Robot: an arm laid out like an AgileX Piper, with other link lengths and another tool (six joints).
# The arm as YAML. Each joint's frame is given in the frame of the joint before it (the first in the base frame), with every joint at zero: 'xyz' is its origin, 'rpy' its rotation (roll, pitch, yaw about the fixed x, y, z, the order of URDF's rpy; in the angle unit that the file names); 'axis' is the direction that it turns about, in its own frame. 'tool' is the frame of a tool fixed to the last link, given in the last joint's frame.
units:
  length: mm
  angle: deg
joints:
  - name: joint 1
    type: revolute
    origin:
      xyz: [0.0, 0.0, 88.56]
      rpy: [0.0, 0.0, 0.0]
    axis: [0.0, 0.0, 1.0]
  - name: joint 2
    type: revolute
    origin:
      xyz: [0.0, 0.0, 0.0]
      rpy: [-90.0, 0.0, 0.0]
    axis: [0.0, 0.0, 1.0]
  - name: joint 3
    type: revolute
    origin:
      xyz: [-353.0, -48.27, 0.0]
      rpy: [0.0, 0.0, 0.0]
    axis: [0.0, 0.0, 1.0]
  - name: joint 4
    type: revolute
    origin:
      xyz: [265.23, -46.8, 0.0]
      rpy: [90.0, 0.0, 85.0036]
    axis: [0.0, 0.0, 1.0]
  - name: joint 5
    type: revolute
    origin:
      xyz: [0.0, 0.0, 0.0]
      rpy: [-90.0, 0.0, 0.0]
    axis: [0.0, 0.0, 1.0]
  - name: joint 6
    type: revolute
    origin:
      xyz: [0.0, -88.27, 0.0]
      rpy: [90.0, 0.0, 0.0]
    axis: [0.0, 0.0, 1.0]
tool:
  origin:
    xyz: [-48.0, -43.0, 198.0]
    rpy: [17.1, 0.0, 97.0]
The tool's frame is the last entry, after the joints.
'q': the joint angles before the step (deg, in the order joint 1, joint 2, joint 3, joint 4, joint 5, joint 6). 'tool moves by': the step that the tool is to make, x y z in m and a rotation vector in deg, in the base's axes. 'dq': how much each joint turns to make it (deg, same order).
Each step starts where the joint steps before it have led.
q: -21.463 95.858 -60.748 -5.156 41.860 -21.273
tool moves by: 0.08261 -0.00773 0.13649 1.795 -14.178 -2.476
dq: 0.382 0.694 -23.325 7.170 10.042 0.317
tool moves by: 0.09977 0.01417 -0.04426 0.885 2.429 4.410
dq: 4.332 17.246 -18.549 0.002 3.887 0.065
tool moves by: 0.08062 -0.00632 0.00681 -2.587 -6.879 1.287
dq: 1.635 10.469 -14.691 -0.789 -3.113 0.369
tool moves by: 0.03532 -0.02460 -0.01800 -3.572 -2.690 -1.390
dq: 0.000 6.689 -5.998 -3.970 -4.199 2.013
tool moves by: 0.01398 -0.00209 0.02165 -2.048 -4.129 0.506
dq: 0.248 0.018 -0.617 -0.919 -3.925 -0.002
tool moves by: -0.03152 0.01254 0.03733 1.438 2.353 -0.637
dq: 0.482 -5.319 0.001 0.227 8.012 0.845
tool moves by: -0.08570 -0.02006 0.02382 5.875 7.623 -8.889
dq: -2.504 -6.976 0.001 -0.405 16.303 6.586
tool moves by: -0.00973 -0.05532 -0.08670 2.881 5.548 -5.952
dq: -4.657 6.375 2.479 0.116 -2.573 1.683
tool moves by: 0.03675 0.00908 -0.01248 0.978 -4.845 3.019
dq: 0.192 2.485 0.266 4.036 -6.984 -2.944
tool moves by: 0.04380 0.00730 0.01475 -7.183 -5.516 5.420
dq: 2.198 1.681 -0.004 -2.933 -9.395 -3.492
